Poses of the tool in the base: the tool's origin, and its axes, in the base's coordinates. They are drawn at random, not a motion.
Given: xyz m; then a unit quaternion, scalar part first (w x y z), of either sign.
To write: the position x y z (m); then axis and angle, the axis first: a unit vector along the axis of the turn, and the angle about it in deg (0 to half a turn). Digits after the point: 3 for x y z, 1 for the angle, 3 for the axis.
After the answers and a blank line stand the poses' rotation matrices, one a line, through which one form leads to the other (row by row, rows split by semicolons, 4 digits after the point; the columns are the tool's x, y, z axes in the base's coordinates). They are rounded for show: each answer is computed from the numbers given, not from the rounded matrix.
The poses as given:
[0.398 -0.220 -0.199 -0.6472 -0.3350 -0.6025 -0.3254]
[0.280 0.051 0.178 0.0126 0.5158 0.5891 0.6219]
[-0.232 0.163 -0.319 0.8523 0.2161 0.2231 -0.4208]
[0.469 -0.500 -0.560 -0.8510 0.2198 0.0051 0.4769]
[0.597 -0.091 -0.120 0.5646 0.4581 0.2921 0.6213]
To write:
[0.398 -0.220 -0.199 0.439 0.790 0.427 99.3]
[0.280 0.051 0.178 0.516 0.589 0.622 178.6]
[-0.232 0.163 -0.319 0.413 0.427 -0.805 63.1]
[0.469 -0.500 -0.560 -0.419 -0.010 -0.908 63.4]
[0.597 -0.091 -0.120 0.555 0.354 0.753 111.2]

0.0622 -0.0175 0.9979; 0.8249 0.5638 -0.0415; -0.5619 0.8257 0.0495
-0.4676 0.5920 0.6564; 0.6234 -0.3056 0.7197; 0.6267 0.7457 -0.2262
0.5463 0.8138 0.1984; -0.6209 0.5524 -0.5561; -0.5622 0.1806 0.8070
0.5451 0.8139 0.2010; -0.8095 0.4485 0.3790; 0.2183 -0.3692 0.9033
0.0573 -0.4340 0.8991; 0.9692 -0.1918 -0.1543; 0.2394 0.8803 0.4096

